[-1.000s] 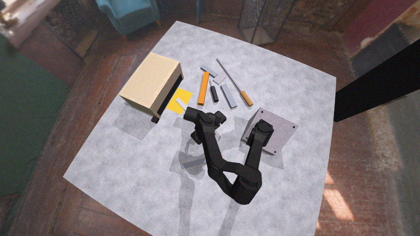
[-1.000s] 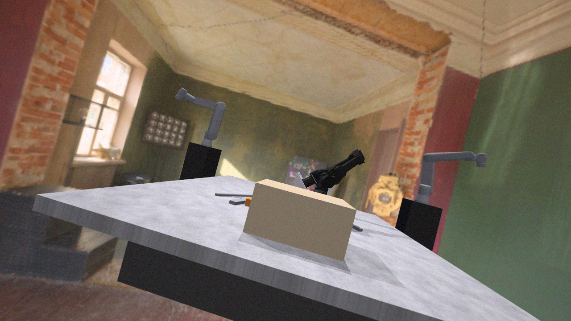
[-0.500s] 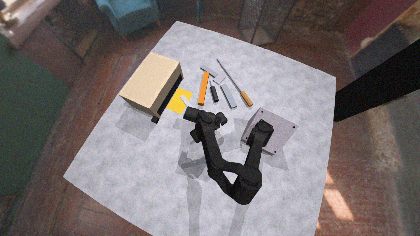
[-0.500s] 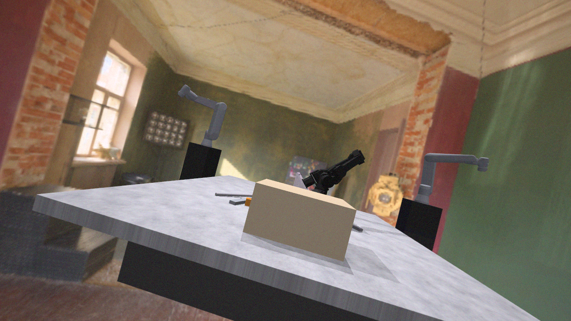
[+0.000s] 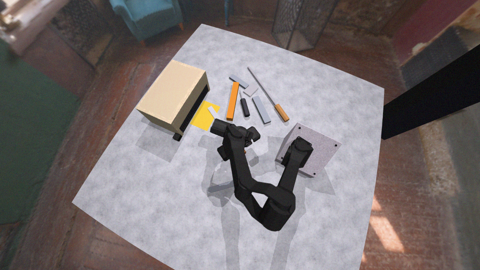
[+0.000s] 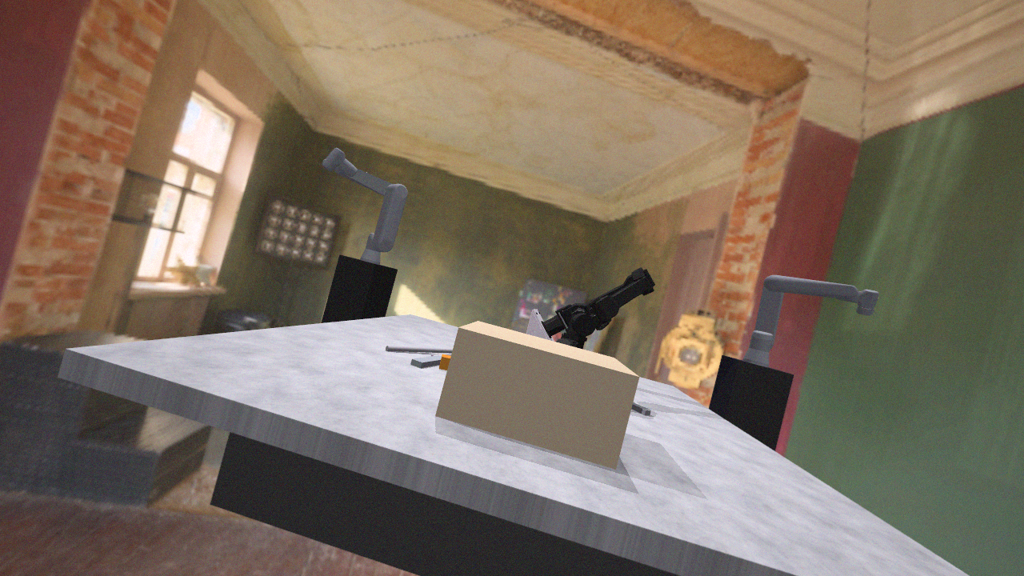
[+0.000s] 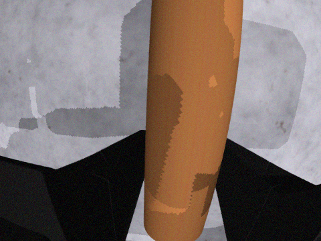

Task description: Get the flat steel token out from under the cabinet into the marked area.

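Now: gripper tip 240 mm to the left of the grey bar and 10 mm short of it. From my gripper tip the other things lie so: flat grey token (400 mm ahead, 60 mm to the right, 10 mm below); orange bar (200 mm to the right, 160 mm ahead, 10 mm above); black-handled tool (230 mm to the right, 120 mm ahead).
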